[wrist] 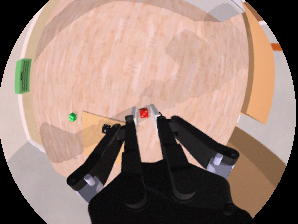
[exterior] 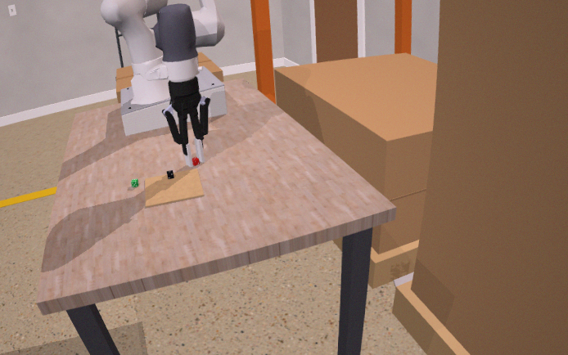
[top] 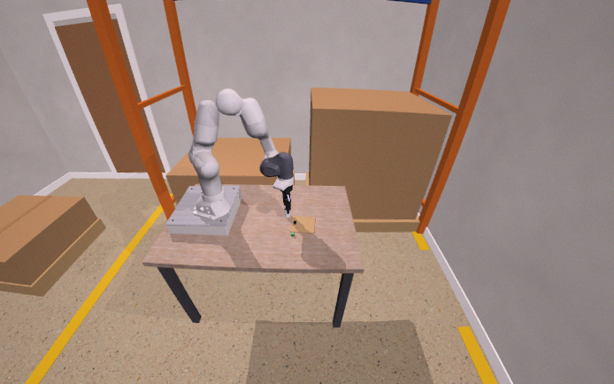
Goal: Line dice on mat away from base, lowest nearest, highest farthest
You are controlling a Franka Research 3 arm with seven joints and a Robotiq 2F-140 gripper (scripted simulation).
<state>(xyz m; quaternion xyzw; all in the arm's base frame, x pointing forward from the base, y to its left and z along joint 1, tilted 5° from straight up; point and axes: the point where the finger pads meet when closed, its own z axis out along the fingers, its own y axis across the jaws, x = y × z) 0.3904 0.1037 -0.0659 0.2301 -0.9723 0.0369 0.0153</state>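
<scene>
The red die is 30 mm below my hand. Also, from my hand: green die (70 mm ahead, 160 mm to the right, 30 mm below); tan mat (110 mm ahead, 60 mm to the right, 30 mm below); black die (60 mm ahead, 70 mm to the right, 20 mm below).
</scene>
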